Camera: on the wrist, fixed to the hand. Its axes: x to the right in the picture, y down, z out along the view.
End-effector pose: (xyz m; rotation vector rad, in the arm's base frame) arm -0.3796 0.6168 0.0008 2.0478 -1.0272 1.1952
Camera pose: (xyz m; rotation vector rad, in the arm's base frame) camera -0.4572 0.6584 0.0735 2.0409 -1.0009 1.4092
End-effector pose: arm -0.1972 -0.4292 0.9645 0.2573 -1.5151 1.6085
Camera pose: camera -0.2045 -0.3219 0.9260 0.1978 -1.3640 1.7432
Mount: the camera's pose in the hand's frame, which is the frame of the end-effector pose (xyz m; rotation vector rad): 0.0263 0.0468 -0.1008 0.1241 0.0975 0.0637
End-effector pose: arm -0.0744 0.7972 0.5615 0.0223 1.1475 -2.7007
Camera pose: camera -0.0977 0.8327 0.4555 0.2080 0.9848 -2.7364
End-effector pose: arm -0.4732 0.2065 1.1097 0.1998 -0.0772 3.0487
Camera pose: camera -0.5162 0.1677 1.0113 0.0575 0.1145 3.1230
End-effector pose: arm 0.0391 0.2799 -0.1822 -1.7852 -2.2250 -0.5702
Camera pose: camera 0.0723 0.2675 -0.0737 -1.7218 -2.0835 -0.4842
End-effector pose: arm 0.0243 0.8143 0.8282 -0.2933 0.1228 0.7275
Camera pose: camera 0.0115 0.8334 0.7163 -0.2070 0.2698 0.7655
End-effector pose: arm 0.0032 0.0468 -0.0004 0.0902 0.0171 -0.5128
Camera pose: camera 0.0497 0.0837 -0.0980 0.2364 0.0775 -0.4452
